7 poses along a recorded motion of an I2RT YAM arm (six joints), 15 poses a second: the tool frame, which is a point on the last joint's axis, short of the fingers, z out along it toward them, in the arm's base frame.
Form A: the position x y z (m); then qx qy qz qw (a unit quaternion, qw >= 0).
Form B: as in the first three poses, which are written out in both.
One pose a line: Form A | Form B
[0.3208, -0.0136, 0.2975, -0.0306, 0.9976, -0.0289, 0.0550] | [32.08, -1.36, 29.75, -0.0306, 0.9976, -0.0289, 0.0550]
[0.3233, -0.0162, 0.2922, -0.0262, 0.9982, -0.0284, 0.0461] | [32.33, -1.62, 29.22, -0.0262, 0.9982, -0.0284, 0.0461]
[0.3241, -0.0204, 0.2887, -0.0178, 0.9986, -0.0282, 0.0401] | [32.41, -2.04, 28.87, -0.0178, 0.9986, -0.0282, 0.0401]
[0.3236, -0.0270, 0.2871, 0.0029, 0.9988, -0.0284, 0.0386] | [32.36, -2.70, 28.71, 0.0029, 0.9988, -0.0284, 0.0386]
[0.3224, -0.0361, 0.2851, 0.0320, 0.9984, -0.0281, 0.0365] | [32.24, -3.61, 28.51, 0.0320, 0.9984, -0.0281, 0.0365]
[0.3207, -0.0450, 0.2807, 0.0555, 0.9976, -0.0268, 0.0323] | [32.07, -4.50, 28.07, 0.0555, 0.9976, -0.0268, 0.0323]
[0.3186, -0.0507, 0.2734, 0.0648, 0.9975, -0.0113, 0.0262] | [31.86, -5.07, 27.34, 0.0648, 0.9975, -0.0113, 0.0262]
